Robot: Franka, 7 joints.
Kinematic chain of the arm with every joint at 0, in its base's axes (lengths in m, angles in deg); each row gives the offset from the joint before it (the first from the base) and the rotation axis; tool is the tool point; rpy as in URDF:
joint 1: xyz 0 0 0.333 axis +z
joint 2: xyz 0 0 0 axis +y
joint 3: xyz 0 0 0.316 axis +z
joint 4: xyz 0.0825 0 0 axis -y
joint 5: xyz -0.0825 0 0.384 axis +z
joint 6: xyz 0 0 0 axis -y
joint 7: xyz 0.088 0 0 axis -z
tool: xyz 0 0 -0.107 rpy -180 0 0
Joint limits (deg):
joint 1: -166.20..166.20
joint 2: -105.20..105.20
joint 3: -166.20..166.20
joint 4: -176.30..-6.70
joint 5: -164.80..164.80
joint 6: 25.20..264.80
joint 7: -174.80..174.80
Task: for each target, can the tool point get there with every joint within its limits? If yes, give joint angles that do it. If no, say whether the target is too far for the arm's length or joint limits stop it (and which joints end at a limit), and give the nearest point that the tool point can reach.
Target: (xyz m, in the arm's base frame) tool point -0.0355 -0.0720 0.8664
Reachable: yes | joints -82.68 -75.59 1.95 -127.33 -83.11 113.53 8.76
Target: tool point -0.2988 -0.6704 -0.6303
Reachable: no: too far | nearest point -0.2214 -0.4968 -0.2925 | short by 0.388 m
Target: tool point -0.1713 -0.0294 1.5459
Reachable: no: too far | nearest point -0.1199 -0.0206 1.1822 | short by 0.367 m
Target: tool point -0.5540 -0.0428 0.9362
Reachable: yes | joints 44.37 -17.68 114.30 -58.24 -38.11 181.56 16.22
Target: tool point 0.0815 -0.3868 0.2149
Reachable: yes | joints 46.13 -26.21 -119.07 -161.20 26.75 219.18 -89.35
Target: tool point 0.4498 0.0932 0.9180
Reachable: yes | joints -14.24 51.19 106.34 -30.74 75.37 59.24 27.97
